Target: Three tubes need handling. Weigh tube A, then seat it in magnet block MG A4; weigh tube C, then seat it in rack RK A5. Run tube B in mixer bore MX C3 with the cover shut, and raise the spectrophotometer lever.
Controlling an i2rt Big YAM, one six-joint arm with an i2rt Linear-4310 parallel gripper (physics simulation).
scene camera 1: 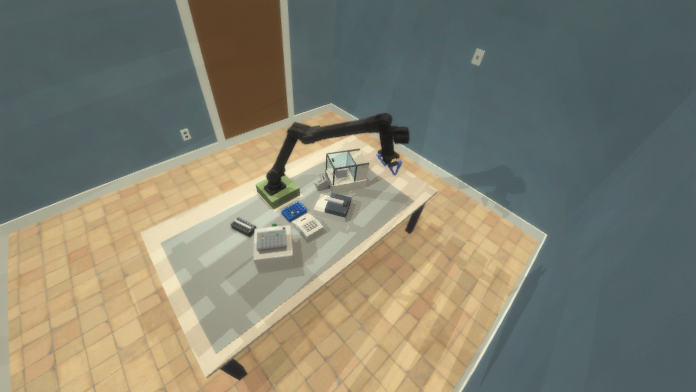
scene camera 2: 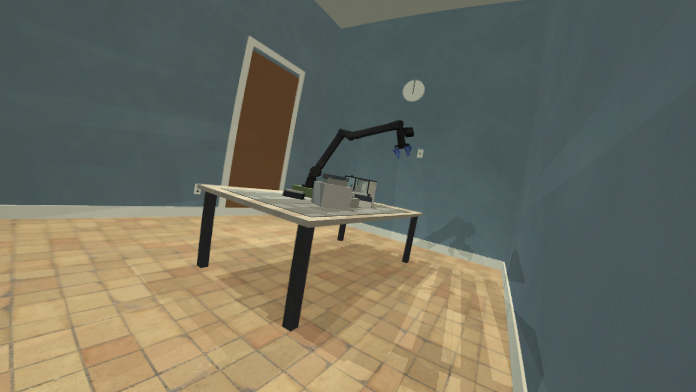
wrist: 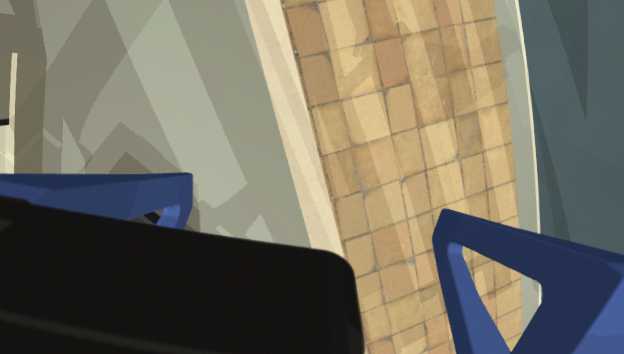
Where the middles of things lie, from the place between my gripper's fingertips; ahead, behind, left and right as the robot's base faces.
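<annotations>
I find the glass-box balance [scene camera 1: 347, 170] 0.12 m to the left of my hand and 0.39 m behind it, and it is also 0.31 m below it.
</annotations>
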